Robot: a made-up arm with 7 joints. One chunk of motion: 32 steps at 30 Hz.
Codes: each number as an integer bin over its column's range. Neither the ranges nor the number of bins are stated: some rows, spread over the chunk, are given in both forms.
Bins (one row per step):
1: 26 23 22 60 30 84 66
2: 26 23 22 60 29 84 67
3: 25 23 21 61 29 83 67
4: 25 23 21 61 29 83 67
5: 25 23 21 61 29 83 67
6: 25 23 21 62 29 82 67
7: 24 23 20 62 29 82 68
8: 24 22 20 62 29 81 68
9: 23 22 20 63 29 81 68
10: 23 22 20 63 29 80 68
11: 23 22 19 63 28 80 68
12: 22 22 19 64 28 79 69
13: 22 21 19 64 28 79 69
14: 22 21 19 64 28 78 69
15: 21 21 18 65 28 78 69
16: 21 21 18 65 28 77 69
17: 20 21 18 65 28 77 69
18: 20 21 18 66 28 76 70
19: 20 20 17 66 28 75 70
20: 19 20 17 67 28 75 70
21: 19 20 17 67 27 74 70
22: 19 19 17 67 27 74 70
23: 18 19 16 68 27 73 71
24: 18 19 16 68 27 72 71
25: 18 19 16 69 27 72 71
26: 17 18 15 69 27 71 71
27: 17 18 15 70 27 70 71
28: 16 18 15 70 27 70 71
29: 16 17 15 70 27 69 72
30: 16 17 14 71 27 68 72
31: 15 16 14 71 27 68 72
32: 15 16 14 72 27 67 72
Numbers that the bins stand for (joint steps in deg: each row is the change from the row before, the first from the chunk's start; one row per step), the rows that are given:
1: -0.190 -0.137 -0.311 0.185 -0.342 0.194 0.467
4: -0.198 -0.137 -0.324 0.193 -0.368 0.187 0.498
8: -0.206 -0.144 -0.337 0.201 -0.368 0.173 0.529
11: -0.214 -0.144 -0.351 0.209 -0.393 0.166 0.529
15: -0.230 -0.152 -0.364 0.225 -0.393 0.152 0.561
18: -0.238 -0.152 -0.364 0.233 -0.393 0.137 0.592
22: -0.246 -0.166 -0.377 0.241 -0.418 0.123 0.592
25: -0.255 -0.166 -0.390 0.258 -0.418 0.109 0.623
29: -0.271 -0.180 -0.403 0.266 -0.418 0.088 0.655
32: -0.279 -0.187 -0.416 0.282 -0.418 0.074 0.655
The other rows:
2: -0.190 -0.137 -0.311 0.185 -0.368 0.194 0.498
3: -0.198 -0.137 -0.324 0.193 -0.368 0.187 0.498
5: -0.198 -0.137 -0.324 0.193 -0.368 0.187 0.498
6: -0.198 -0.137 -0.324 0.201 -0.368 0.180 0.498
7: -0.206 -0.137 -0.337 0.201 -0.368 0.180 0.529
9: -0.214 -0.144 -0.337 0.209 -0.368 0.173 0.529
10: -0.214 -0.144 -0.337 0.209 -0.368 0.166 0.529
12: -0.222 -0.144 -0.351 0.217 -0.393 0.159 0.561
13: -0.222 -0.152 -0.351 0.217 -0.393 0.159 0.561
14: -0.222 -0.152 -0.351 0.217 -0.393 0.152 0.561
16: -0.230 -0.152 -0.364 0.225 -0.393 0.144 0.561
17: -0.238 -0.152 -0.364 0.225 -0.393 0.144 0.561
19: -0.238 -0.159 -0.377 0.233 -0.393 0.130 0.592
20: -0.246 -0.159 -0.377 0.241 -0.393 0.130 0.592
21: -0.246 -0.159 -0.377 0.241 -0.418 0.123 0.592
23: -0.255 -0.166 -0.390 0.249 -0.418 0.116 0.623
24: -0.255 -0.166 -0.390 0.249 -0.418 0.109 0.623
26: -0.263 -0.173 -0.403 0.258 -0.418 0.102 0.623
27: -0.263 -0.173 -0.403 0.266 -0.418 0.095 0.623
28: -0.271 -0.173 -0.403 0.266 -0.418 0.095 0.623
30: -0.271 -0.180 -0.416 0.274 -0.418 0.081 0.655
31: -0.279 -0.187 -0.416 0.274 -0.418 0.081 0.655

